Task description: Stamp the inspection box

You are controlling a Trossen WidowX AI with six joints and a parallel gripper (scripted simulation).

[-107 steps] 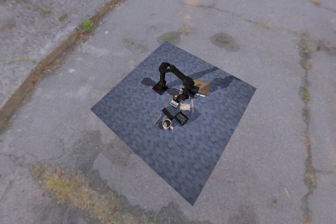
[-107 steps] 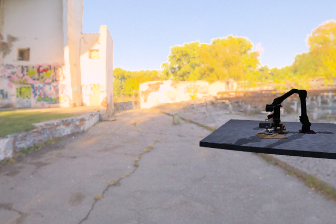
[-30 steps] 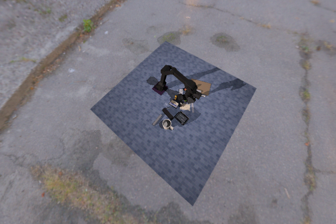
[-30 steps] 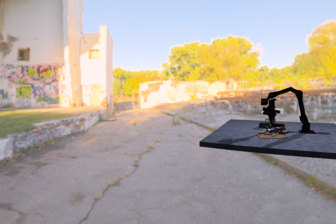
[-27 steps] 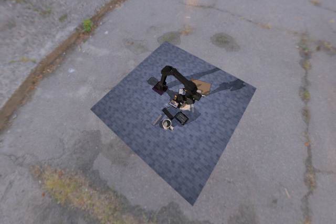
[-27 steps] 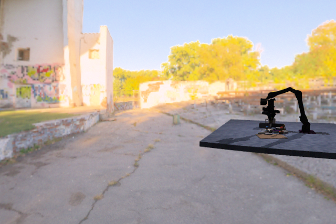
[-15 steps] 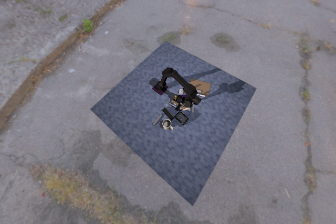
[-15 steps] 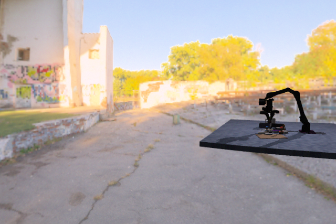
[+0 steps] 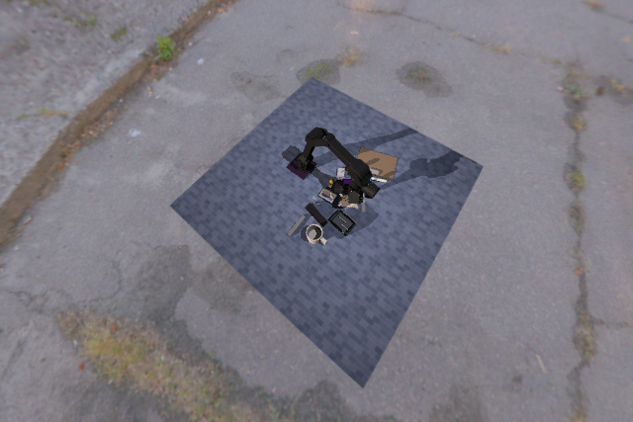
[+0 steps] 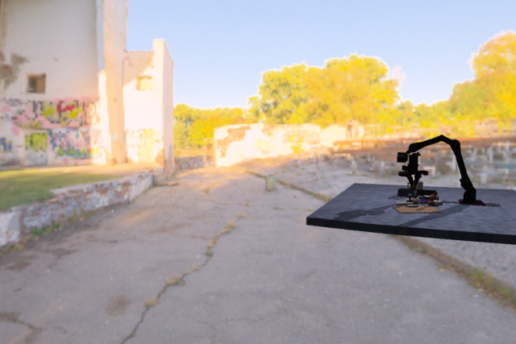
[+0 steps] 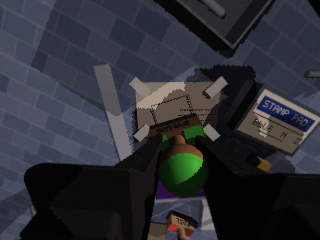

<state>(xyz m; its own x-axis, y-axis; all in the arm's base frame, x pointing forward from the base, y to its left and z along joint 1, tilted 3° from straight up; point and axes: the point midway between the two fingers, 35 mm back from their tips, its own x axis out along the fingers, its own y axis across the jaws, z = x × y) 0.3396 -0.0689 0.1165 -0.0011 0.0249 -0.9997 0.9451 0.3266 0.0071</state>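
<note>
Now: gripper tip 90 mm above the cream card and 10 mm past it. Also, from my gripper tip: grey strip (80 mm below, 60 mm ahead, 50 mm to the left); dark tray (130 mm to the right, 70 mm below, 20 mm ahead); ink pad (100 mm to the left, 80 mm below, 50 mm behind).
</note>
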